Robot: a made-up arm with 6 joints.
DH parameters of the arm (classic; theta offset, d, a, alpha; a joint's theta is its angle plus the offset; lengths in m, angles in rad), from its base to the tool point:
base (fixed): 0 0 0 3.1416
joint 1: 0 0.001 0.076 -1.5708
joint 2: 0 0.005 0.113 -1.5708
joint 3: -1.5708 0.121 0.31 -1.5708
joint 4: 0 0.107 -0.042 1.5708
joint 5: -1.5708 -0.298 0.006 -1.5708
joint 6: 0 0.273 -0.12 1.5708
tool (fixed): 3.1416 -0.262 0 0
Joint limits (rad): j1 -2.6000..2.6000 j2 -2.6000..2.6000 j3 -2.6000..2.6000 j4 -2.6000..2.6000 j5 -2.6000..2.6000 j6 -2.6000..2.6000
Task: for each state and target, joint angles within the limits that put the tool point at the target. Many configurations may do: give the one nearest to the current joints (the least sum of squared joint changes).
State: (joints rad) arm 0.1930 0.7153 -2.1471 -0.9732 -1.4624 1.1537
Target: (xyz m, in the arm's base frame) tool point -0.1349 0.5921 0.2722
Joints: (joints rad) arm 0.2091 0.3054 -2.4387 -1.3952 -1.3430 1.1644
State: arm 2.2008 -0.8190 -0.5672 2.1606 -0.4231 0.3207
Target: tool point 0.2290 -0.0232 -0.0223
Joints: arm 1.5376 -0.9806 0.2302 1.6372 -1.0465 0.0632
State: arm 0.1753 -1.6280 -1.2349 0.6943 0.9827 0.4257
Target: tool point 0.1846 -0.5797 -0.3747
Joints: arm 0.6446 -1.5398 -1.1038 1.7682 1.3070 0.6003
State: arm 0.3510 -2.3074 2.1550 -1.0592 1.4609 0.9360
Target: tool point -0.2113 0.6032 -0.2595
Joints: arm 0.3162 -2.0229 1.8728 -1.0920 1.5216 1.0315
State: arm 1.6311 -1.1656 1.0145 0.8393 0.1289 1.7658
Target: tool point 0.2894 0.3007 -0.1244
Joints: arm 1.2480 -1.8501 1.6720 1.2047 -0.0852 1.1215
